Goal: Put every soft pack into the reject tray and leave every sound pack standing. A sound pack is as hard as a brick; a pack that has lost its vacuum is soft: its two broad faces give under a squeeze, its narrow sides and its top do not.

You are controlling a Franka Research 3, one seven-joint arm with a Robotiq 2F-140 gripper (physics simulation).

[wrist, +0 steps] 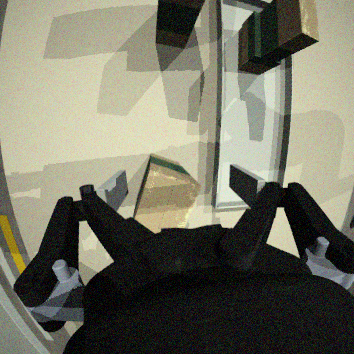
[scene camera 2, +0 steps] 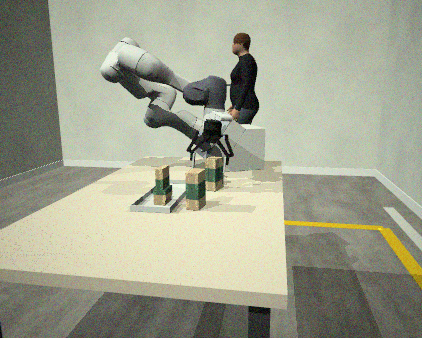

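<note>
My gripper (scene camera 2: 210, 160) (wrist: 178, 178) is open and empty, around or just above the top of the far pack. The far pack (scene camera 2: 214, 176) (wrist: 167, 195), tan with a green band, stands upright on the table; in the wrist view it shows between the fingers, nearer the left one, turned at an angle. The near pack (scene camera 2: 195, 190) (wrist: 179, 20) stands upright beside the tray, partly cut off in the wrist view. Another pack (scene camera 2: 161, 185) (wrist: 285, 30) stands inside the reject tray (scene camera 2: 150, 209) (wrist: 218, 110), with a green part jutting from its side. Softness cannot be seen.
The pale table (scene camera 2: 150, 250) (wrist: 60, 130) carries the packs and the tray, with shadows across it. The light grey block (scene camera 2: 252, 145) stands at the arm's base. A person (scene camera 2: 244, 80) in black stands behind the table. Yellow floor lines run right of the table.
</note>
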